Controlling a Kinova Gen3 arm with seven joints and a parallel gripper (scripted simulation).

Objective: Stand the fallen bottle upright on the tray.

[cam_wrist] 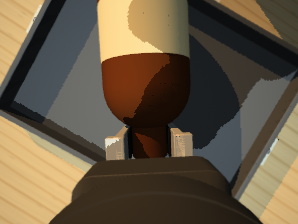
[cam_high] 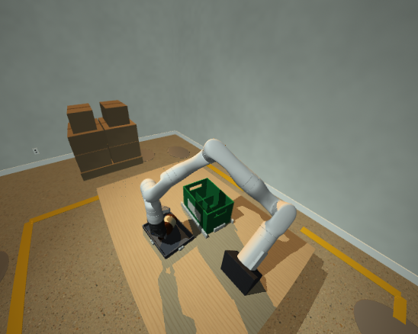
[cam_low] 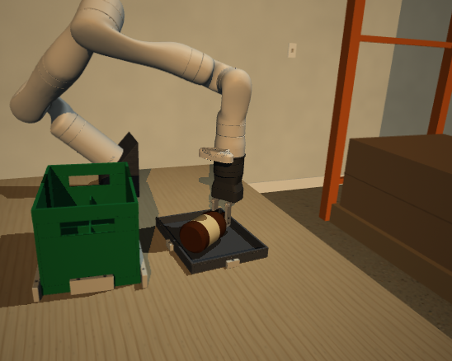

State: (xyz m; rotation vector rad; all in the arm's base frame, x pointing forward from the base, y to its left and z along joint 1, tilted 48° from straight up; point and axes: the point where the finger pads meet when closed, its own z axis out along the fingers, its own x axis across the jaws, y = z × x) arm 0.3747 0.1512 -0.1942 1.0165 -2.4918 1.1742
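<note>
Right now my hand is 30 mm short of the brown bottle, 40 mm to the left of it and 10 mm above it. The rest, counted from my hand: dark tray: 30 mm ahead, 40 mm to the right, 30 mm below; green crate: 40 mm ahead, 310 mm to the right, 40 mm above.
</note>
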